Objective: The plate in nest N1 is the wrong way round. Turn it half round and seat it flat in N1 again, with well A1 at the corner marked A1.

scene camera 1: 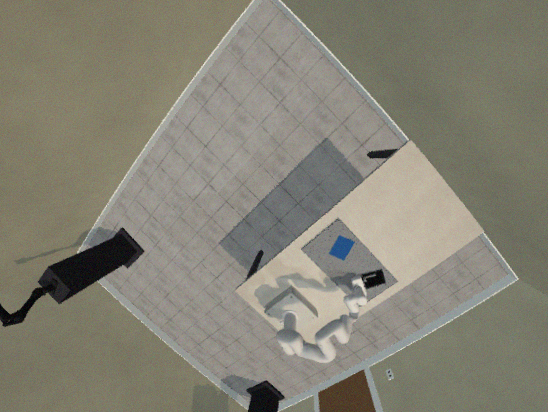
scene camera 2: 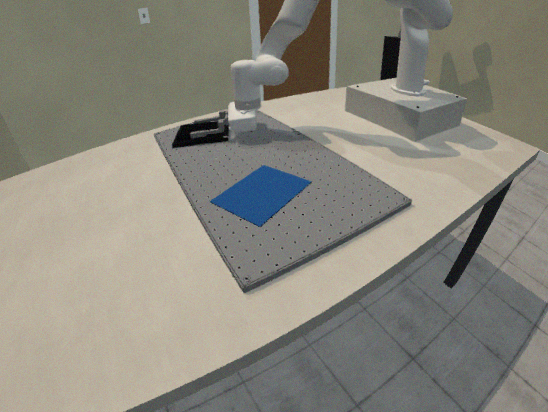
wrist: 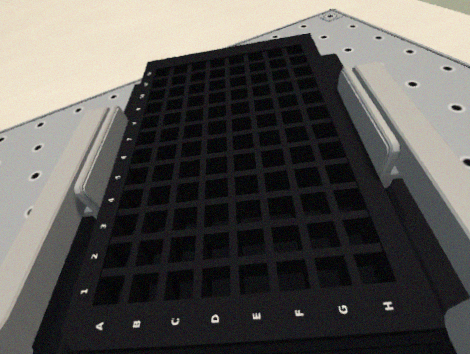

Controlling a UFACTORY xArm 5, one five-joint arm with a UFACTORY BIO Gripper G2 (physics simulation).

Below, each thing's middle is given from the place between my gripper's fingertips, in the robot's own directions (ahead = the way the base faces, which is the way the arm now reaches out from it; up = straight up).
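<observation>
Going by their middles, the nearest to my hand of the things named here is the black well plate [wrist: 242, 204], and it's 10 mm below my hand, 20 mm behind it and 10 mm to the left of it. There's a flat blue rectangle [scene camera 2: 256, 198] too, and that one's 30 mm below my hand, 370 mm to the left of it and 60 mm behind it.
</observation>
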